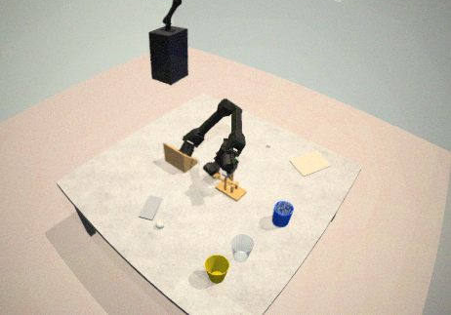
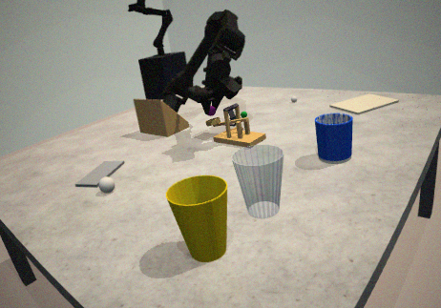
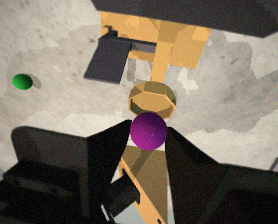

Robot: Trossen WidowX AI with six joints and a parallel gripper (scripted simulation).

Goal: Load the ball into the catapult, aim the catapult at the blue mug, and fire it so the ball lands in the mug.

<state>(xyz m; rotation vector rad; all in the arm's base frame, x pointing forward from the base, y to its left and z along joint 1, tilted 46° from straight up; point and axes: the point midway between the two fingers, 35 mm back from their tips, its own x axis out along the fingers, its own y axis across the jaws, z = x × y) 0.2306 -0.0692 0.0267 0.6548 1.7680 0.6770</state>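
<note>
Now: the purple ball 10 mm above my gripper tip. Also, from my gripper tip: wooden catapult 70 mm ahead, 30 mm below, 10 mm to the left; grey plate 340 mm to the right, 150 mm behind, 80 mm below; green ball 200 mm to the left, 70 mm below, 10 mm behind.
</note>
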